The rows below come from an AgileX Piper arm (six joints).
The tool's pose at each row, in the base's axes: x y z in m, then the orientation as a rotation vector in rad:
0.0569, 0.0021, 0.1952, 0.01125, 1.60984, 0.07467
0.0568, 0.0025, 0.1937, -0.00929, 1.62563, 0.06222
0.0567, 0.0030, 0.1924, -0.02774, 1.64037, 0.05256
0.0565, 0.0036, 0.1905, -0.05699, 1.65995, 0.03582
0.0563, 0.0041, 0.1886, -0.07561, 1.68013, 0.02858
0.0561, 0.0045, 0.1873, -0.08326, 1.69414, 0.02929
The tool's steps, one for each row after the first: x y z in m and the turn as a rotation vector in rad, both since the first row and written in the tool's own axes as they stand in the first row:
0.0015, 0.0003, 0.0000, -0.00418, 0.01613, -0.02073
0.0028, 0.0008, -0.0001, -0.00888, 0.03132, -0.03831
0.0048, 0.0013, -0.0002, -0.01551, 0.05180, -0.06699
0.0067, 0.0017, -0.0003, -0.02161, 0.07272, -0.08285
0.0080, 0.0020, -0.0004, -0.02626, 0.08709, -0.08693

